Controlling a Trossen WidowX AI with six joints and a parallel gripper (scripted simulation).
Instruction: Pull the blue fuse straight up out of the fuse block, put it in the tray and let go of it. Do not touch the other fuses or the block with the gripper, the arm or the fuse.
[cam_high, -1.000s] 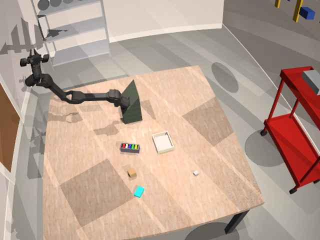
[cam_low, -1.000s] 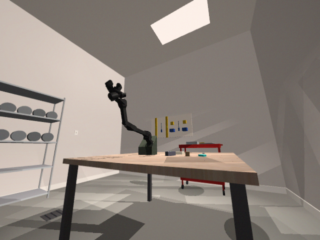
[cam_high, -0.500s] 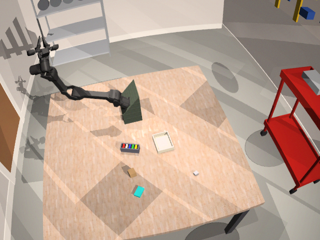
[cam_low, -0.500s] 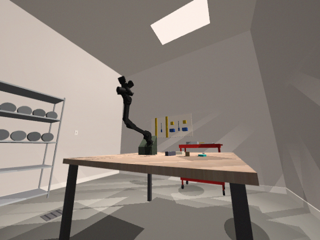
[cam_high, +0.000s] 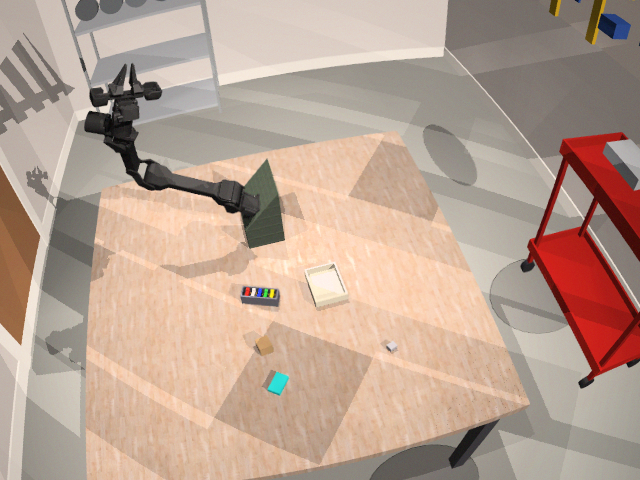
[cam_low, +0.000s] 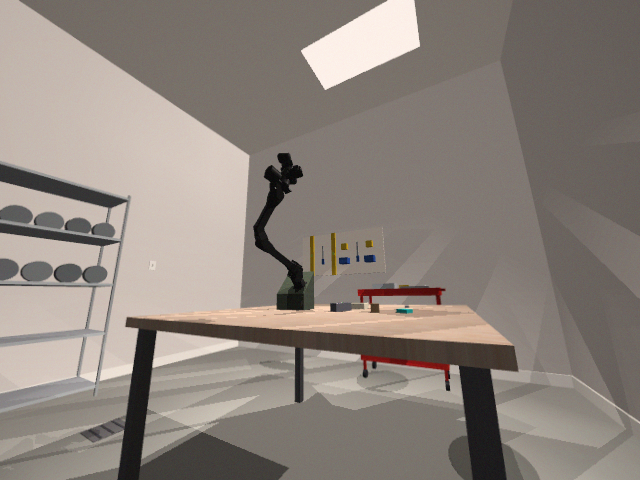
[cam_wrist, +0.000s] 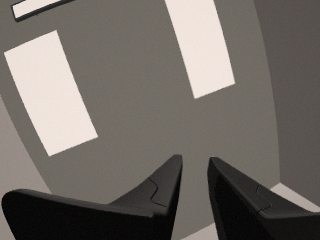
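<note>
Right now the blue fuse is 77 cm below my gripper tip, 23 cm to the left of it and 15 cm ahead of it. The rest, counted from my gripper tip: white fuse 77 cm below, 21 cm to the left, 15 cm ahead; then red fuse 77 cm below, 19 cm to the left, 14 cm ahead; then green fuse 77 cm below, 25 cm to the left, 15 cm ahead.
</note>
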